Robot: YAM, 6 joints.
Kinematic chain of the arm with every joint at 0, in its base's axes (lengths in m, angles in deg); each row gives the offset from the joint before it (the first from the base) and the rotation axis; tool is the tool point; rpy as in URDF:
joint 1: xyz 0 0 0.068 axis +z
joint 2: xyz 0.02 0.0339 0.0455 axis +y
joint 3: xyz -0.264 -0.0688 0 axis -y
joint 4: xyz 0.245 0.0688 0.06 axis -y
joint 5: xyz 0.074 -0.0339 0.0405 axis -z
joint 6: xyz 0.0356 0 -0.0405 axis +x
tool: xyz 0 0 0 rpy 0 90 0
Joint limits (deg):
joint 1: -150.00..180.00
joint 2: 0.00..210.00
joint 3: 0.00..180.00
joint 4: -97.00..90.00
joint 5: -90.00..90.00
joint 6: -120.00..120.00
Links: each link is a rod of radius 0.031 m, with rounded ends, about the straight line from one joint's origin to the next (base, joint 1, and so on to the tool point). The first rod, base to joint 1, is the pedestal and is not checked.
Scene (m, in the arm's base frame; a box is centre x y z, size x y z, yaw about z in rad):
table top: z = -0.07
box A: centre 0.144 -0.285 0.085 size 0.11 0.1 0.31 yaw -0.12
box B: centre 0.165 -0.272 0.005 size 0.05 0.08 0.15 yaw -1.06
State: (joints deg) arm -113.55 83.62 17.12 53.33 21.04 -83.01
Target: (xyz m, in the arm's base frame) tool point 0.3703 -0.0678 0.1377
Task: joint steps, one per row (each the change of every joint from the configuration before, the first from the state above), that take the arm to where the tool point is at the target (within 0.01 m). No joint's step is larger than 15 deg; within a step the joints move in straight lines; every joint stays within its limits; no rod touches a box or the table.
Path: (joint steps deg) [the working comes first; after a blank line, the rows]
Joints at the target: -9.42 110.70 45.44 51.81 10.15 -83.01
Straight joint move there: touches box A.

1: 12.73 -7.78 3.67 7.33 6.06 14.87
2: 12.74 -7.77 3.67 7.34 6.05 14.87
3: 12.73 -7.78 3.66 7.33 6.06 14.87
4: 12.73 -7.78 3.67 7.34 6.06 14.88
5: 12.73 -7.77 3.67 7.33 6.05 14.87
6: 8.10 13.19 2.00 -7.64 -8.23 -14.87
7: 8.09 13.19 1.99 -7.64 -8.24 -14.88
8: 8.09 13.19 2.00 -7.63 -8.23 -14.87
9: 8.10 13.20 2.00 -7.64 -8.24 -14.87
10: 8.09 13.19 1.99 -7.64 -8.23 -14.87

